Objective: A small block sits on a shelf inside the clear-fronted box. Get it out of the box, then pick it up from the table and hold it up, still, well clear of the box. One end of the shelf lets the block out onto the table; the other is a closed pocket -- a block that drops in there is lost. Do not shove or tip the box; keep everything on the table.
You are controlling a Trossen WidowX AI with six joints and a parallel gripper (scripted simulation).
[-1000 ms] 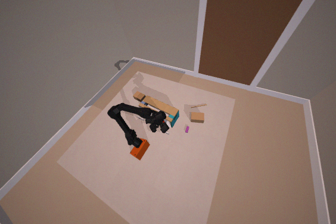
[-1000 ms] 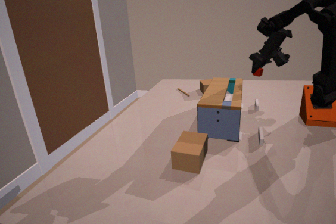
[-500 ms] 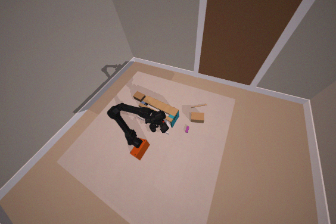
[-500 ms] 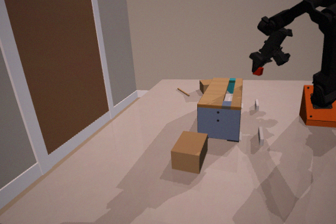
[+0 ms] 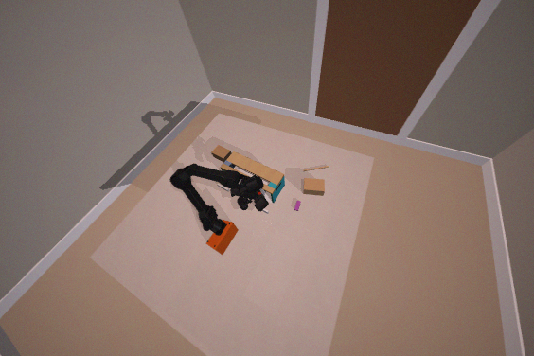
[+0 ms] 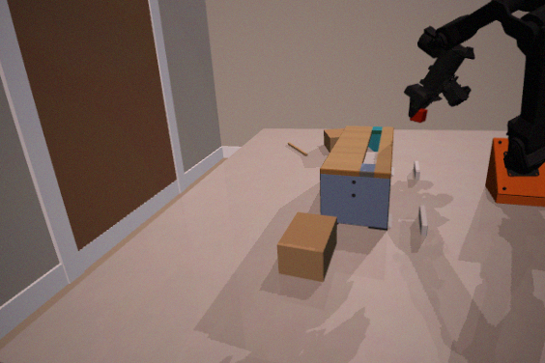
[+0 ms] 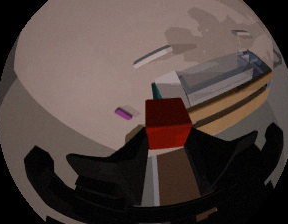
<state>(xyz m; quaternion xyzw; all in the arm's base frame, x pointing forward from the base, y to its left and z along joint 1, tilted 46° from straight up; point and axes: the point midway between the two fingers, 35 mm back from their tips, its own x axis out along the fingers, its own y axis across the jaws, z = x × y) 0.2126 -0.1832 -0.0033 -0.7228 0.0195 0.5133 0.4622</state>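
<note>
Now: the red block 1 cm to the left of my gripper tip and 1 cm behind it. From my gripper tip the other things lie so: purple piece (17 cm to the right, 16 cm below, 9 cm ahead); box (16 cm to the left, 11 cm below, 10 cm ahead); wooden stick (38 cm ahead, 19 cm to the right, 17 cm below).
</note>
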